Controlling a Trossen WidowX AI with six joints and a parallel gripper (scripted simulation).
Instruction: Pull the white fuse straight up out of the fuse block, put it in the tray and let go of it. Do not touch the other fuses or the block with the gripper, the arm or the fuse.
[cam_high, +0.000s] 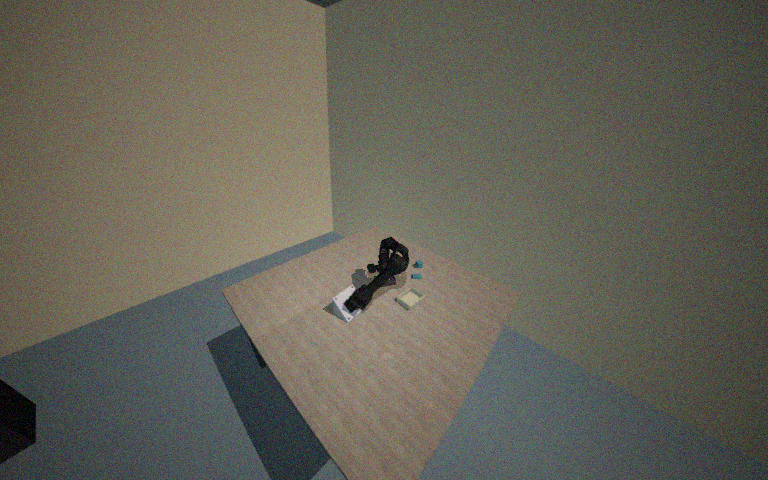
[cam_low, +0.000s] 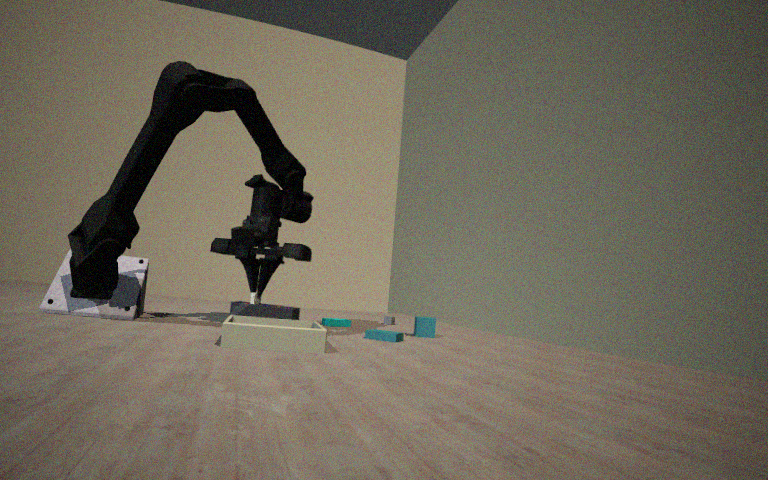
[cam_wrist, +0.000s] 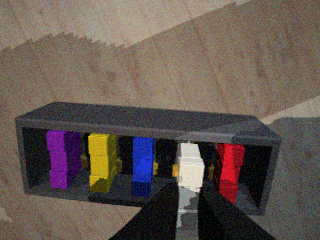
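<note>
My gripper tip is now 20 mm past the red fuse, 10 mm to the right of it and 30 mm above it. The rest, counted from my gripper tip: white fuse 10 mm below; then blue fuse 20 mm ahead, 10 mm to the right, 30 mm below; then yellow fuse 30 mm ahead, 20 mm to the right, 30 mm below.
</note>
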